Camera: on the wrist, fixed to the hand. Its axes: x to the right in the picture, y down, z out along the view.
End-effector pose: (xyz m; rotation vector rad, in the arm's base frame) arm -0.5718 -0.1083 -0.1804 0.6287 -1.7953 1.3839
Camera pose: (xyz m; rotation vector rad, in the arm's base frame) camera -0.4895 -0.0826 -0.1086 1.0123 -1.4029 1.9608
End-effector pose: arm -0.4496 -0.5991 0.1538 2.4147 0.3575 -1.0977
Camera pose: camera -0.4463 -0.4871 0.1473 -2.7162 0.0305 1.3870
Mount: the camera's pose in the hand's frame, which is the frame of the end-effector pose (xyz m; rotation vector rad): 0.0120 -0.0969 -0.0553 0.6269 -0.0816 0.0029
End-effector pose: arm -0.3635 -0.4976 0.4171 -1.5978 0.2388 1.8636
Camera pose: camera -0.2625 -0.4488 0.4195 -1.0858 0.7096 1.6269
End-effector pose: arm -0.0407 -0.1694 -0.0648 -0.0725 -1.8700 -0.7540
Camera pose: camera -0.0380 -0.2794 -0.0866 0.2959 -2.1040 -0.1383
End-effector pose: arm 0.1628 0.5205 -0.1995 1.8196 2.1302 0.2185
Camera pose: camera 0.0521 0.5209 -0.1812 -2.0665 -2.2685 0.5711
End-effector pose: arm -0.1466 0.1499 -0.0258 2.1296 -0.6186 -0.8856
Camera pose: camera -0.0833 0.2260 -0.0786 2.6465 -1.0473 -0.8537
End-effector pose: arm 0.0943 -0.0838 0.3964 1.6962 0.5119 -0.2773
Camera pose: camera 0.0527 -0.0159 0.3173 2.2790 0.3805 -0.5435
